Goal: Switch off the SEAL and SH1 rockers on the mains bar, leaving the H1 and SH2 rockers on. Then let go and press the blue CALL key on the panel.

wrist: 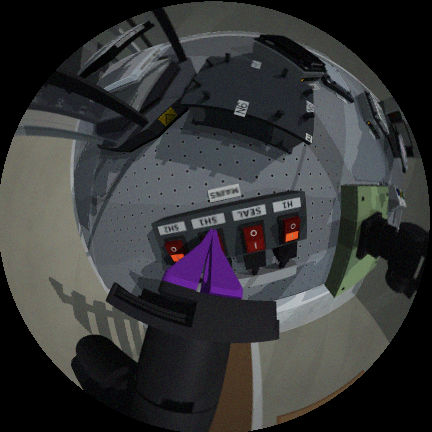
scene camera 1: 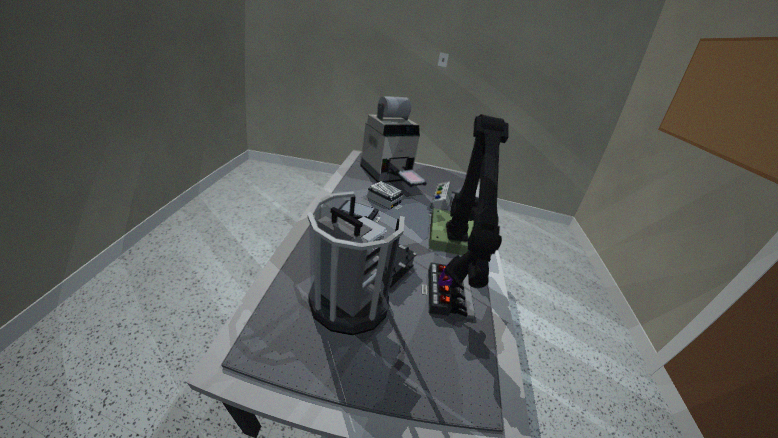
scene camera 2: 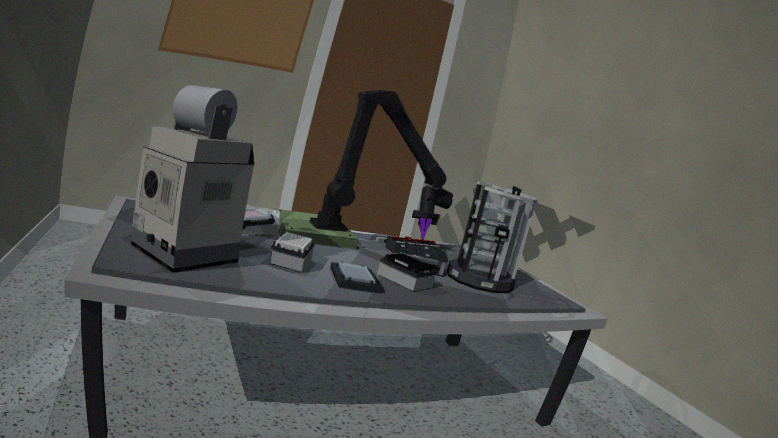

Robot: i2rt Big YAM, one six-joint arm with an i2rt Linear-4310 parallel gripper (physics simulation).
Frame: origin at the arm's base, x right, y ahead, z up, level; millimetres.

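Seen in the pictures: gripper, fingertip midpoint: (wrist: 211, 232) (scene camera 1: 439, 283) (scene camera 2: 422, 239); arm's base, origin of the base link: (wrist: 368, 233) (scene camera 1: 456, 232) (scene camera 2: 327, 226).
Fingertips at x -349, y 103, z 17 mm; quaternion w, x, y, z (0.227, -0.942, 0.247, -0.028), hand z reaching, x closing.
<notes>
Offsets run from my fingertips to a thing's middle. "spot": to the spot under its first point.
The mains bar (scene camera 2: 413, 248) (wrist: 234, 236) lies on the mat. My gripper (scene camera 1: 444, 278) (scene camera 2: 424, 238) (wrist: 211, 232) is shut and empty, its purple tips at the label-side end of the SH1 rocker @(spot: dz -6, dx +6, dy -16 mm) (wrist: 220, 242); contact is unclear. The fingers hide most of that rocker in the wrist view; orange shows around its place in scene camera 1. The SEAL rocker @(spot: dz -7, dx +45, dy -22 mm) (wrist: 254, 239) shows no orange. The H1 rocker @(spot: dz -7, dx +94, dy -21 mm) (wrist: 291, 229) and SH2 rocker @(spot: dz -5, dx -52, dy -16 mm) (wrist: 175, 249) show orange. The small panel @(dz -15, dx +671, dy -64 mm) (scene camera 1: 442, 191) with coloured keys, including the blue key @(dz +7, dx +602, dy -28 mm) (scene camera 1: 437, 196), stands beyond the green base.
The green base (scene camera 1: 442, 237) (scene camera 2: 293, 231) (wrist: 350, 240) stands beside the bar's H1 end. Black plugs @(dz -35, dx +45, dy -59 mm) (wrist: 255, 261) and a white strip run along the bar's far side. A dark block @(dz -19, dx +100, dy +170 mm) (wrist: 220, 85) and a round caged rack @(dz +118, dx -89, dy +284 mm) (scene camera 1: 333, 282) stand across from the bar. A printer-like machine @(dz +171, dx +931, dy +257 mm) (scene camera 2: 212, 190) stands at the table's other end.
</notes>
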